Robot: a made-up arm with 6 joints.
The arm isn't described. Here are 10 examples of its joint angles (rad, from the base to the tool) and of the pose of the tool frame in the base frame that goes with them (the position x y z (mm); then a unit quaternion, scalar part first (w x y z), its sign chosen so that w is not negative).
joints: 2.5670 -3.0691 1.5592 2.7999 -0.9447 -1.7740
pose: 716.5 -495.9 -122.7 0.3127 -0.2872 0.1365 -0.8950
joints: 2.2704 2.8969 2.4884 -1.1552 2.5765 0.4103
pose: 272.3 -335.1 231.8 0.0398 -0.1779 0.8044 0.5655
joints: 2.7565 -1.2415 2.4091 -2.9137 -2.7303 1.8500
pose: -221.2 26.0 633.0 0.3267 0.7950 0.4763 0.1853
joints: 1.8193 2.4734 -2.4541 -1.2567 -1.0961 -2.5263
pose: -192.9 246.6 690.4 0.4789 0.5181 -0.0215 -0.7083
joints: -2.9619 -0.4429 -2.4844 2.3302 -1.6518 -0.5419
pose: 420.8 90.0 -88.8 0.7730 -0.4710 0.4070 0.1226
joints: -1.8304 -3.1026 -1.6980 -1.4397 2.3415 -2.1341
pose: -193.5 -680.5 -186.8 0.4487 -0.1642 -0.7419 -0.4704
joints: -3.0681 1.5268 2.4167 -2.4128 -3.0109 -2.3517
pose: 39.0 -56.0 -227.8 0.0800 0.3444 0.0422 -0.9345
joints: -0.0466 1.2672 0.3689 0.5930 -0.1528 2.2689
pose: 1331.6 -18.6 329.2 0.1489 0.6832 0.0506 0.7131
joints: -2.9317 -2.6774 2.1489 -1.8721 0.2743 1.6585
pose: 652.2 110.3 560.0 0.0323 -0.2648 -0.1858 -0.9457
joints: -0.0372 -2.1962 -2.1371 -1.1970 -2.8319 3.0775
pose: 275.6 66.0 -297.4 0.3736 0.3578 -0.3795 -0.7670
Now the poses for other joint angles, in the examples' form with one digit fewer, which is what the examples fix.
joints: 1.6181 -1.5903 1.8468 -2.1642 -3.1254 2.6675
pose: -38 -299 902 0.124 0.992 -0.037 0.004
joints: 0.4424 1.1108 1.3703 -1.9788 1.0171 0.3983
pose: 879 396 -198 0.165 -0.570 0.528 -0.607
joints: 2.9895 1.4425 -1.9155 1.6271 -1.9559 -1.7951
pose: -125 51 970 0.103 -0.079 -0.806 -0.578
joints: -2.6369 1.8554 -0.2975 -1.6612 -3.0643 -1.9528
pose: -986 -611 108 0.047 -0.668 -0.252 -0.698
